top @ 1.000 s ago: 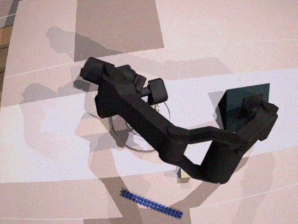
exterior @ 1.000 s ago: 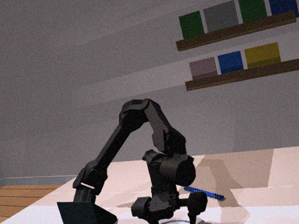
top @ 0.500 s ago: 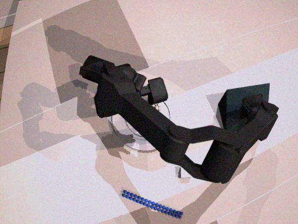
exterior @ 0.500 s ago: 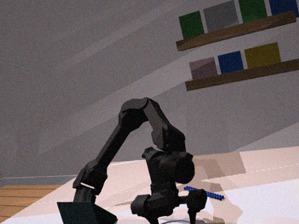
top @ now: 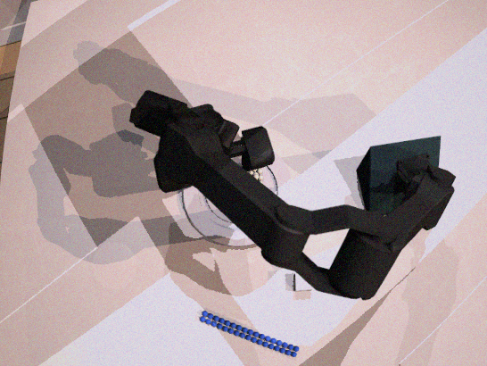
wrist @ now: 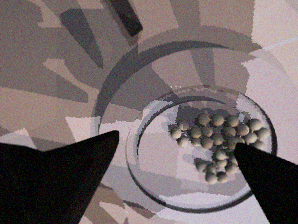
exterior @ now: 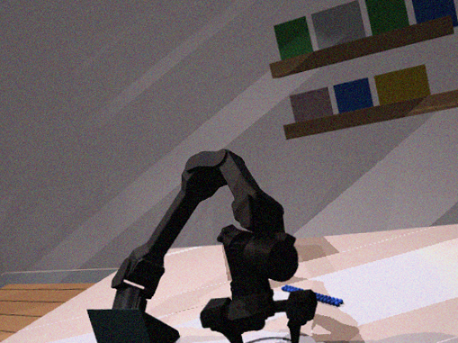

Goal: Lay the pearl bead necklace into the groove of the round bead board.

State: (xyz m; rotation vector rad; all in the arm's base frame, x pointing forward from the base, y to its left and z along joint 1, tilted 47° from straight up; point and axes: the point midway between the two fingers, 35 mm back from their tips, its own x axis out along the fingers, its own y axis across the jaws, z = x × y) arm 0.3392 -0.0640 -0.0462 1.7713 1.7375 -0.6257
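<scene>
The round bead board lies 30 mm to the left of my gripper tip, 30 mm below it and 30 mm behind it. The rest, counted from my gripper tip: small beige cube 210 mm to the left, 110 mm behind, 20 mm below; then grey block 140 mm to the right, 80 mm ahead, 30 mm below.
</scene>
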